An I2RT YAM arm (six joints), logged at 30 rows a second.
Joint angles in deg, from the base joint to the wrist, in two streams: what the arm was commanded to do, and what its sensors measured. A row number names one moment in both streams.
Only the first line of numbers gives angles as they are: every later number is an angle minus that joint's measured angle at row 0.
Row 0, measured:
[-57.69 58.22 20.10 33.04 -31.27 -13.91]
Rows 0 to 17, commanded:
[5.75 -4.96 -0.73 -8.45 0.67 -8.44]
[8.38 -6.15 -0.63 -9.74 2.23 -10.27]
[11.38 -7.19 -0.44 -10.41 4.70 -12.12]
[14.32 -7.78 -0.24 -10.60 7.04 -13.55]
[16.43 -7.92 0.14 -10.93 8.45 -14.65]
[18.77 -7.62 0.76 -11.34 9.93 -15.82]
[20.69 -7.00 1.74 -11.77 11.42 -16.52]
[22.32 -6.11 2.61 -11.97 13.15 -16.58]
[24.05 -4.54 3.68 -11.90 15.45 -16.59]
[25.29 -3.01 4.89 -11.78 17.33 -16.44]
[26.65 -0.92 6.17 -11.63 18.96 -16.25]
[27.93 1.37 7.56 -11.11 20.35 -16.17]
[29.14 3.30 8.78 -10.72 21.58 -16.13]
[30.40 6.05 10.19 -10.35 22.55 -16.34]
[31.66 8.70 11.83 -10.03 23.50 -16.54]
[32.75 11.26 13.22 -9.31 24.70 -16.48]
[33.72 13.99 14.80 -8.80 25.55 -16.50]
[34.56 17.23 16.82 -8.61 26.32 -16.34]
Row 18, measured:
[32.46 12.45 12.81 -10.06 21.71 -15.06]
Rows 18 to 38, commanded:
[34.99 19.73 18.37 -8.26 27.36 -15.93]
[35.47 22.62 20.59 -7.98 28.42 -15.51]
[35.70 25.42 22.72 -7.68 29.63 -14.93]
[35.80 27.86 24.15 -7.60 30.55 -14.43]
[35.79 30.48 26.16 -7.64 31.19 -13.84]
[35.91 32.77 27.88 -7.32 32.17 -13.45]
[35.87 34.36 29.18 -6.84 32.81 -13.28]
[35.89 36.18 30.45 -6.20 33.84 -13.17]
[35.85 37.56 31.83 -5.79 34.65 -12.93]
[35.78 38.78 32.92 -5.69 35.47 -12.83]
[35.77 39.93 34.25 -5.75 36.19 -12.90]
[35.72 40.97 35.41 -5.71 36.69 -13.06]
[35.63 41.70 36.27 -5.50 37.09 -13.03]
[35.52 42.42 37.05 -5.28 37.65 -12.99]
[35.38 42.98 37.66 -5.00 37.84 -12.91]
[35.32 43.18 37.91 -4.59 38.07 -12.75]
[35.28 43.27 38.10 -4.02 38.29 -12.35]
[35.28 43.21 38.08 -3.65 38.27 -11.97]
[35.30 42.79 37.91 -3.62 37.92 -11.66]
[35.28 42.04 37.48 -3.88 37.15 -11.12]
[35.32 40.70 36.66 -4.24 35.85 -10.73]
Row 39, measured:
[37.18 42.86 35.78 -7.54 33.51 -11.85]
